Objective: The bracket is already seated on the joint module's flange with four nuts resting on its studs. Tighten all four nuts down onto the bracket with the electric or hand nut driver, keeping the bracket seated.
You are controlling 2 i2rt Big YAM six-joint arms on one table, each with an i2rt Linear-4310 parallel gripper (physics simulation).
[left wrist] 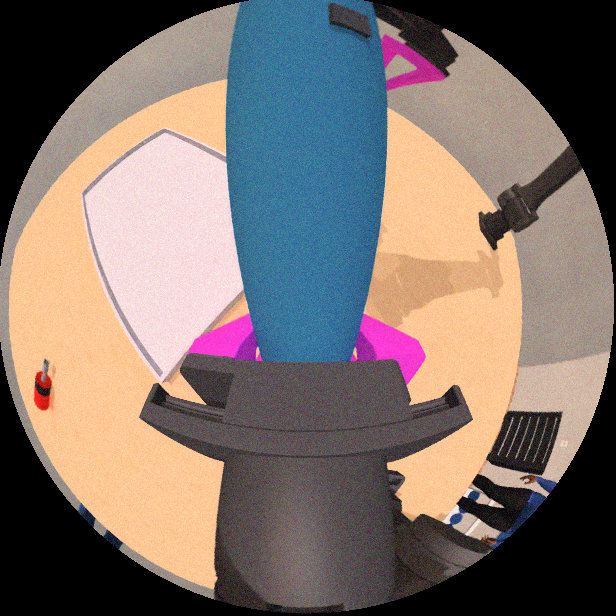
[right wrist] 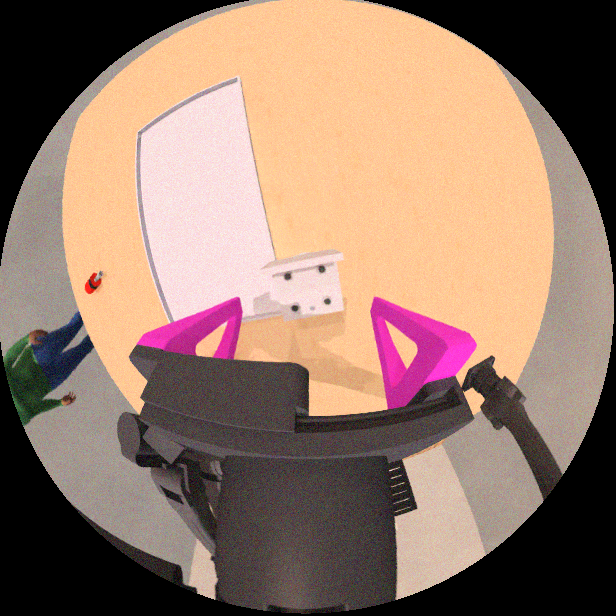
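Observation:
In the left wrist view my left gripper (left wrist: 304,350) is shut on the blue electric nut driver (left wrist: 305,183), whose long body fills the middle of the view and hides what lies under its tip. In the right wrist view my right gripper (right wrist: 301,339) is open and empty, its pink fingers spread wide. The white bracket (right wrist: 307,287) sits on the table just beyond and between those fingers, apart from them, with several dark nuts (right wrist: 294,308) on its face. The joint module under it is mostly hidden.
A white mat (right wrist: 201,201) lies left of the bracket and shows in the left wrist view (left wrist: 160,241). The red hand nut driver (left wrist: 42,387) lies far left on the table (right wrist: 93,282). A dark camera mount (left wrist: 517,209) stands at the table's edge.

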